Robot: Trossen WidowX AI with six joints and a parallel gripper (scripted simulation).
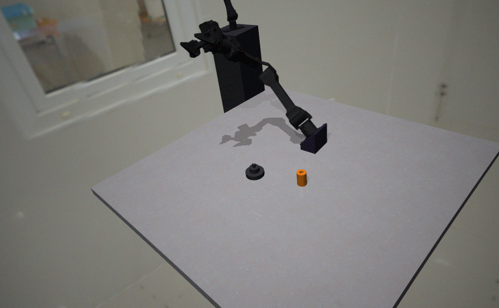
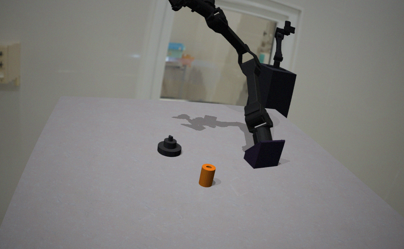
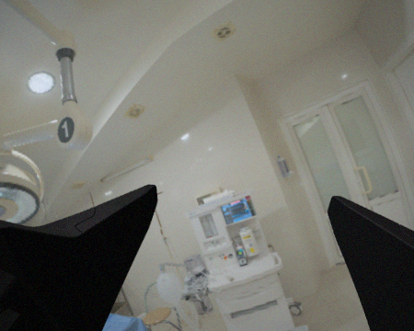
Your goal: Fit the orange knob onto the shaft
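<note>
Right now my gripper tip is 80 mm past the orange knob, 430 mm to the right of it and 560 mm above it. Round my gripper tip: round pedestal: 30 mm behind, 210 mm to the left, 560 mm below.
</note>
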